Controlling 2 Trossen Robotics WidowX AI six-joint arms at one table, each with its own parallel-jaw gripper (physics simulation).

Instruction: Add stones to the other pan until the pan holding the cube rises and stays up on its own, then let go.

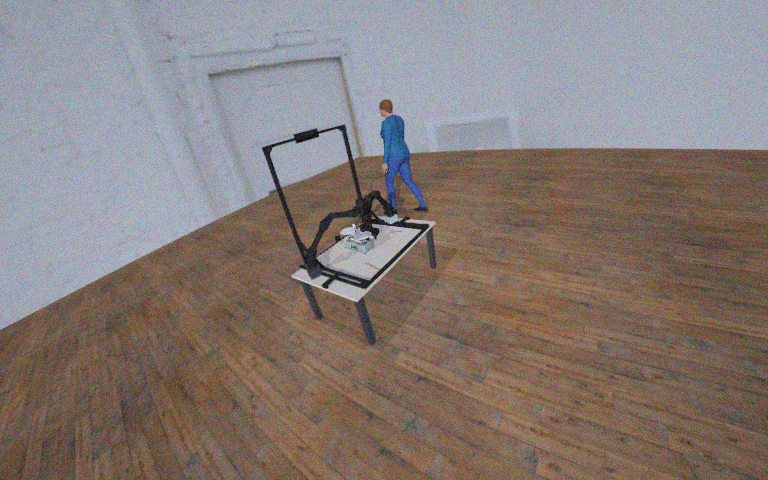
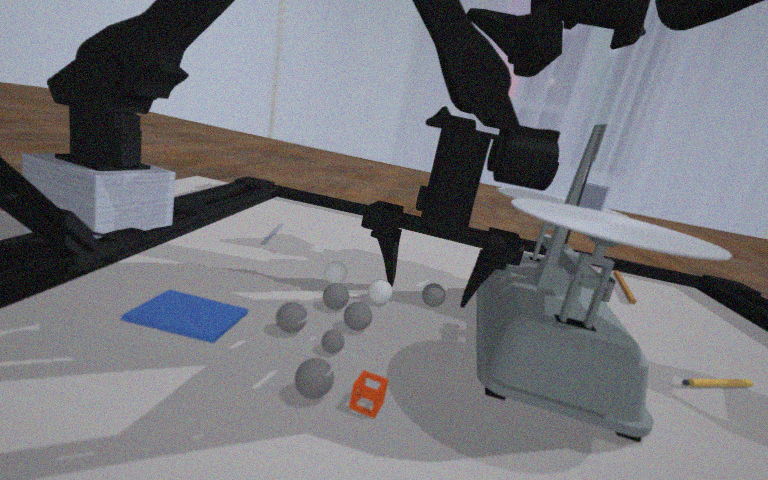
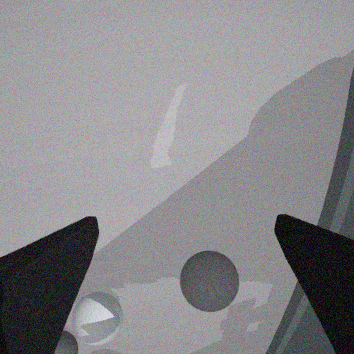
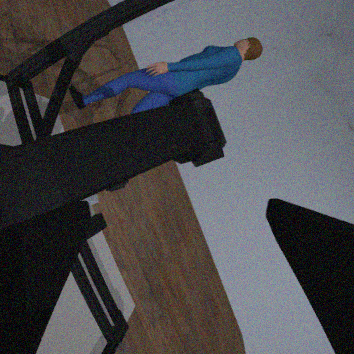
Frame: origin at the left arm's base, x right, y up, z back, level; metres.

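Seen in the pictures: left gripper, fingertip midpoint: (image 1: 372,241) (image 2: 425,296) (image 3: 188,224); right gripper, fingertip midpoint: (image 1: 369,203) (image 4: 179,208); left arm's base, link origin: (image 1: 390,215) (image 2: 105,163); right arm's base, link origin: (image 1: 312,266).
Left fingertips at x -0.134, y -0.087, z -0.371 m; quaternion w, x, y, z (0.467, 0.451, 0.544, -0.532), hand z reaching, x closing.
Offsets run from my left fingertips to a thing's top centre. "*": to the spot under its first point.
My left gripper (image 2: 428,295) (image 3: 188,224) is open, fingers down, with its tips at either side of a dark grey stone @[dy +0.028, dx +0.021, dz -0.013 m] (image 2: 433,294) (image 3: 209,281) lying on the table. The stone is not gripped. A pale stone @[dy +0.028, dx +0.061, dz +0.041 m] (image 2: 380,292) lies by one finger; several grey stones, such as a large one @[dy +0.028, dx +0.251, dz +0.017 m] (image 2: 314,378), lie in front and to the left. The grey-green balance @[dy +0.233, dx +0.026, dz -0.136 m] (image 2: 560,362) (image 1: 359,245) stands at the right. Its near white pan @[dy +0.156, dx +0.119, dz -0.152 m] (image 2: 651,233) looks bare; the far pan @[* dy +0.144, dx -0.064, dz -0.076 m] (image 2: 523,194) is mostly hidden. A grey block @[dy +0.174, dx -0.043, dz -0.147 m] (image 2: 595,195) shows behind the near pan; its pan is unclear. My right gripper (image 4: 179,208) is open and empty, raised high.
An orange open-sided cube @[dy +0.020, dx +0.238, dz -0.022 m] (image 2: 353,395) lies in front of the stones. A flat blue square @[* dy +0.005, dx +0.227, dz +0.158 m] (image 2: 185,315) lies at the left. A yellow pen @[dy +0.007, dx -0.021, dz -0.310 m] (image 2: 719,383) and an orange stick @[dy +0.007, dx -0.328, dz -0.264 m] (image 2: 624,286) lie right of the balance. A person (image 1: 395,147) (image 4: 200,75) is behind the table.
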